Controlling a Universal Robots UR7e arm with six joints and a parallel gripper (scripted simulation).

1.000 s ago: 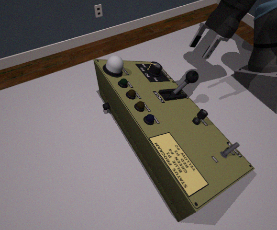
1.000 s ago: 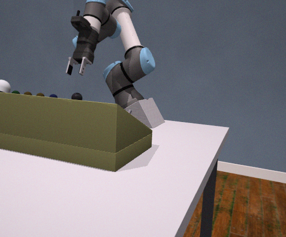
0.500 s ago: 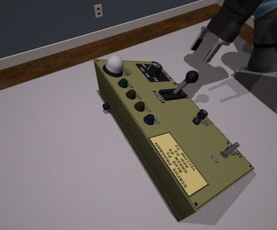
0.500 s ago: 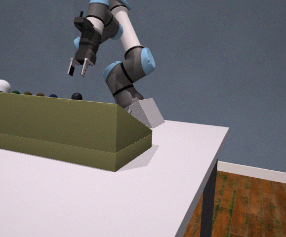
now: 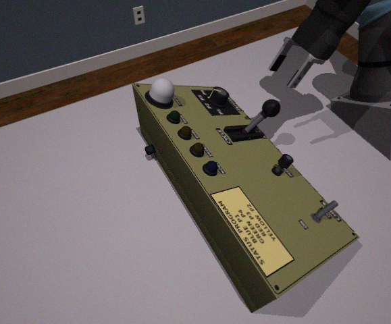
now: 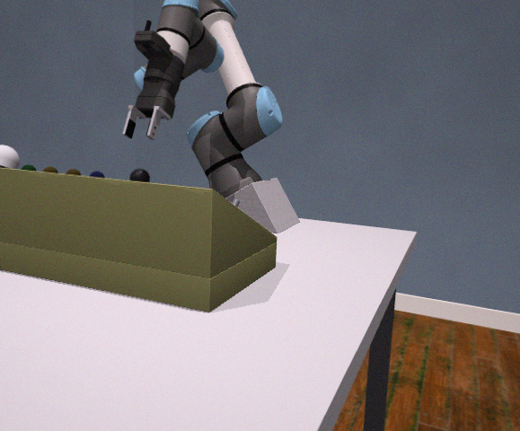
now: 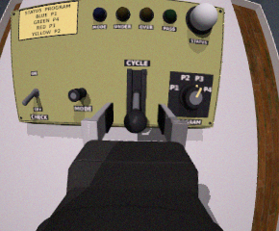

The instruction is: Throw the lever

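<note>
Now: hand 40 mm short of the lever, 10 mm to the left of it and 120 mm above it. From my hand the other things lie so: metal toggle 100 mm ahead, 230 mm to the left, 140 mm below; then rotary selector 50 mm ahead, 140 mm to the right, 130 mm below; then olive console 100 mm ahead, 40 mm to the left, 160 mm below.
</note>
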